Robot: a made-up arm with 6 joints.
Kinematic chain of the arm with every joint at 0, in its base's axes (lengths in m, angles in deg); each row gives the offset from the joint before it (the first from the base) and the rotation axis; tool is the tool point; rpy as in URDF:
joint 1: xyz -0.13 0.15 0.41 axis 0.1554 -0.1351 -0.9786
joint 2: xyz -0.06 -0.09 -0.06 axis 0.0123 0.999 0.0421
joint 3: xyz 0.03 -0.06 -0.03 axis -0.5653 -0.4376 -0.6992
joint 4: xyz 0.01 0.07 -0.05 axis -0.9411 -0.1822 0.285
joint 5: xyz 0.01 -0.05 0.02 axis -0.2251 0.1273 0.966
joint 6: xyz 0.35 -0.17 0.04 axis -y
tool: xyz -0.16 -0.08 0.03 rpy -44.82 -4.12 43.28
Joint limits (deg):
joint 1: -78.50..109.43
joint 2: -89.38..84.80
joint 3: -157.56..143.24
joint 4: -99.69..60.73
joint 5: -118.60..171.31
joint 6: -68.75..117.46
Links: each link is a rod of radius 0.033 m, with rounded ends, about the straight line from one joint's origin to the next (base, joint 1, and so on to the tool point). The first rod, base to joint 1, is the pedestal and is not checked.
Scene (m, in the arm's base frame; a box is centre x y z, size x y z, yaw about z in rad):
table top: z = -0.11
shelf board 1: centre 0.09 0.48 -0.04 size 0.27 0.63 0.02 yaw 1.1
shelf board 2: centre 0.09 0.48 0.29 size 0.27 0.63 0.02 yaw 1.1
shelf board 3: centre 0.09 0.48 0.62 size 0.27 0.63 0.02 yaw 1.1
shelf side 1: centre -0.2 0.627 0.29 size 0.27 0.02 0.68 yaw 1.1
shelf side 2: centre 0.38 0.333 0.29 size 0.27 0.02 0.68 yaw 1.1
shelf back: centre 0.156 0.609 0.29 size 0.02 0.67 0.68 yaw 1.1
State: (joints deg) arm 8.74 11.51 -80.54 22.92 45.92 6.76
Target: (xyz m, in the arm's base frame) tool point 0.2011 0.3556 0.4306
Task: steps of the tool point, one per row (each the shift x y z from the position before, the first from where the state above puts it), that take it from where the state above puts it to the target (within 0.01 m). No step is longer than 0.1 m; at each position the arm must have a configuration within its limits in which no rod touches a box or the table.
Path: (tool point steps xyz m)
1: 0.0077 -0.0023 -0.0078
2: 0.0200 0.0004 0.0054
3: 0.0273 0.0056 0.0238
4: 0.0268 0.0111 0.0464
5: 0.0347 0.0161 -0.0003
6: 0.0322 0.0222 0.0084
7: 0.0286 0.0265 0.0179

